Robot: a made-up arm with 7 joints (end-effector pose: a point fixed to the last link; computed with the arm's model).
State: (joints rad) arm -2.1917 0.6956 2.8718 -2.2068 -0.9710 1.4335 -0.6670
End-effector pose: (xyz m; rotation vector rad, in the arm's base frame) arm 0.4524 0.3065 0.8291 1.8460 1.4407 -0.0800
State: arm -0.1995 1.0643 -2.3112 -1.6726 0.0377 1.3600 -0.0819
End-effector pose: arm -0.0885 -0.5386 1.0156 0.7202 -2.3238 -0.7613
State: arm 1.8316 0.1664 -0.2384 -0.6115 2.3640 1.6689 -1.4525
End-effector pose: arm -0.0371 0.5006 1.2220 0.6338 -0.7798 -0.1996
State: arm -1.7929 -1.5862 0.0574 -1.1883 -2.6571 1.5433 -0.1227
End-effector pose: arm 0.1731 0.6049 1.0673 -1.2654 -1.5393 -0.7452
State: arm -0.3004 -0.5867 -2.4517 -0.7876 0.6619 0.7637 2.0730
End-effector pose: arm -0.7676 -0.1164 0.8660 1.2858 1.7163 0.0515
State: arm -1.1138 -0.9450 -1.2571 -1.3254 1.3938 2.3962 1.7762
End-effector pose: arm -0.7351 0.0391 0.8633 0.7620 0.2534 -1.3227
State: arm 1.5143 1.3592 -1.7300 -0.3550 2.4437 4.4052 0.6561
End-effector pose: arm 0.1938 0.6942 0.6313 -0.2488 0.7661 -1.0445
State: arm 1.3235 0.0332 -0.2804 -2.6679 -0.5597 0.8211 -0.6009
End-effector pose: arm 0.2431 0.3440 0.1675 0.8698 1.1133 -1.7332
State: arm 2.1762 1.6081 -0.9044 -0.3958 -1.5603 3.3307 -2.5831
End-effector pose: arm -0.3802 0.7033 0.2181 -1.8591 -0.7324 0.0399
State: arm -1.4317 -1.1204 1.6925 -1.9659 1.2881 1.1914 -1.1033
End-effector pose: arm 0.6808 0.2586 0.3795 -2.3240 -1.1715 0.6233
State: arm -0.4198 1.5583 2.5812 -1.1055 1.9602 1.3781 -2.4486
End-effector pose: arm 0.7282 0.0131 0.9676 1.2036 0.9126 -1.3467
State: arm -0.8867 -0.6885 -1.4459 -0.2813 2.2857 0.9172 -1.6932
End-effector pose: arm -0.4202 0.3457 1.1744 0.9249 1.3658 0.8347
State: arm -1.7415 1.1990 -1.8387 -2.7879 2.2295 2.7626 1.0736
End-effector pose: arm -0.2654 0.3498 0.4911 -2.0844 0.1277 0.7562
